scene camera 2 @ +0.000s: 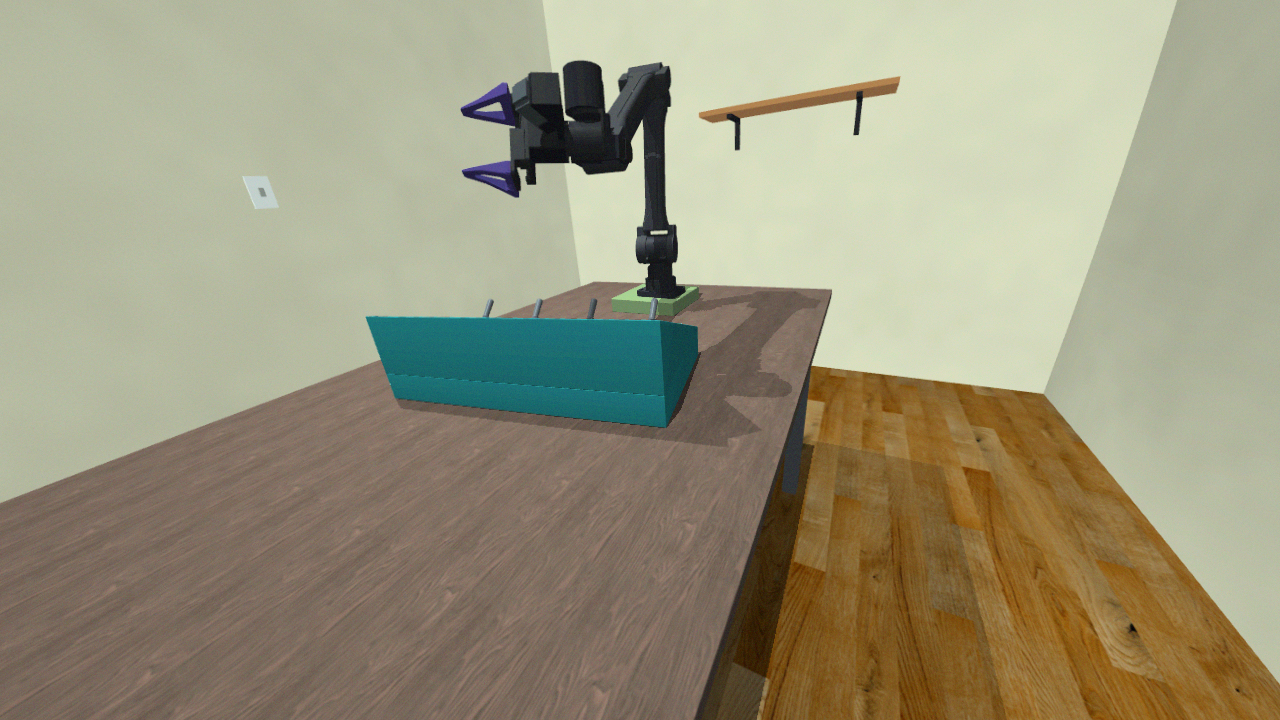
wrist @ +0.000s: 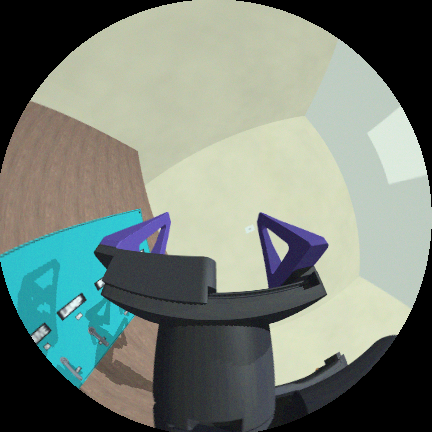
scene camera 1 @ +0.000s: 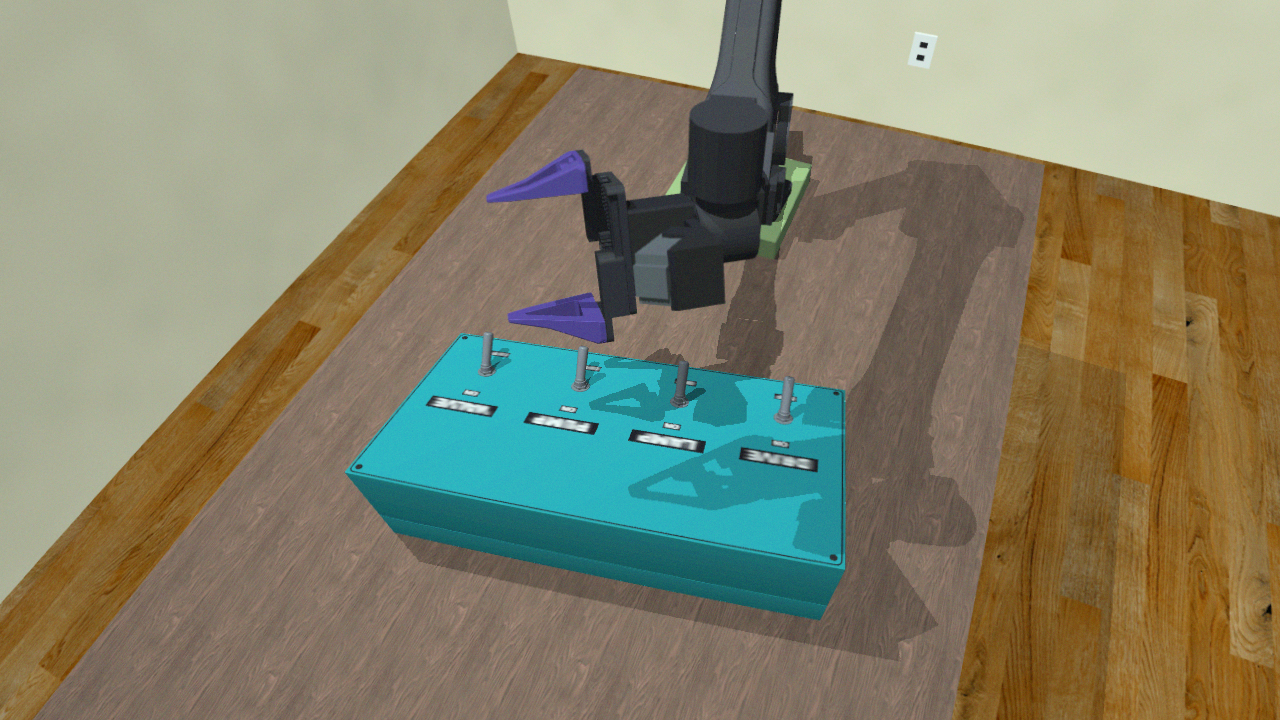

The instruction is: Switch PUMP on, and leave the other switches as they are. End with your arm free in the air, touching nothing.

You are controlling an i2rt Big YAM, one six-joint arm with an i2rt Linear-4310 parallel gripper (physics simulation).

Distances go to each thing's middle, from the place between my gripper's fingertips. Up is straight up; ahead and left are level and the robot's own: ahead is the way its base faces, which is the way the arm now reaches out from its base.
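Relative to the teal switch box [scene camera 1: 718, 495], my gripper is 310 mm above, 50 mm to the right of and 40 mm past it.
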